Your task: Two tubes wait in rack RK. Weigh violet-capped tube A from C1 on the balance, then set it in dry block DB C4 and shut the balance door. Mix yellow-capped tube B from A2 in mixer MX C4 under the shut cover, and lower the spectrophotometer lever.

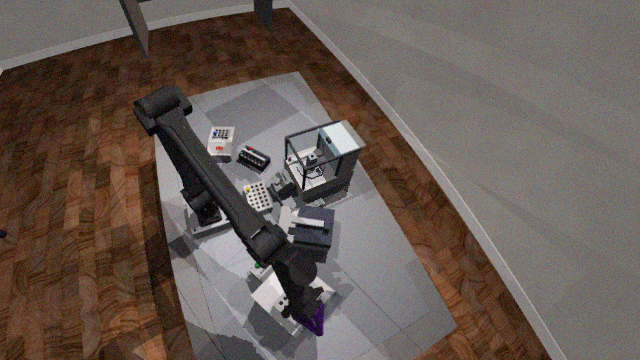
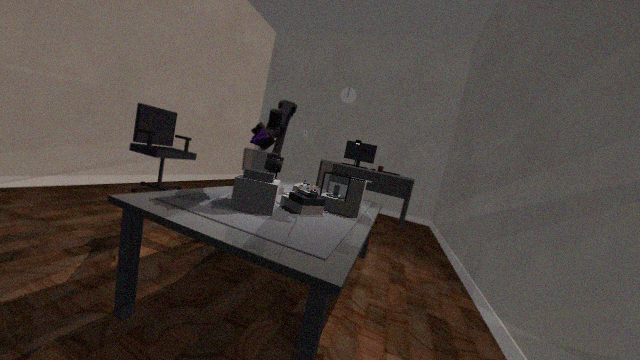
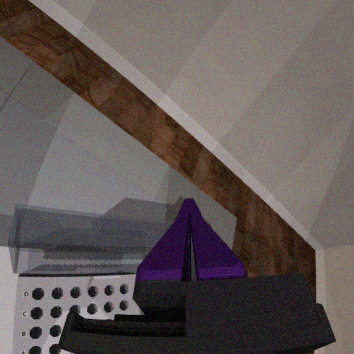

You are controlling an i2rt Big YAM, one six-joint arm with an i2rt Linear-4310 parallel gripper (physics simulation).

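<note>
My gripper [image 1: 320,332] [image 2: 262,142] [image 3: 189,203] has violet fingers, shut and empty, above the white mixer [image 1: 268,295] [image 2: 256,195] [image 3: 25,285]. The mixer's grey see-through cover [image 2: 254,159] [image 3: 75,240] stands raised behind its block of holes. No tube shows in the visible holes; my gripper hides others. A yellow cap [image 1: 247,189] shows in the white rack [image 1: 259,199]. The glass-walled balance [image 1: 325,186] [image 2: 354,197] has a tiny violet spot at its left edge, too small to identify. A dark-topped instrument [image 1: 320,236] [image 2: 305,198] carries a white bar; the bar's setting is unclear.
A white block [image 1: 226,152] with a hole grid and red display, and a small black rack [image 1: 254,158], stand at the back. A grey device [image 1: 281,184] stands beside the balance. A green button [image 1: 257,265] is beside the mixer. A chair [image 2: 156,125] and desk [image 2: 387,183] stand beyond the table.
</note>
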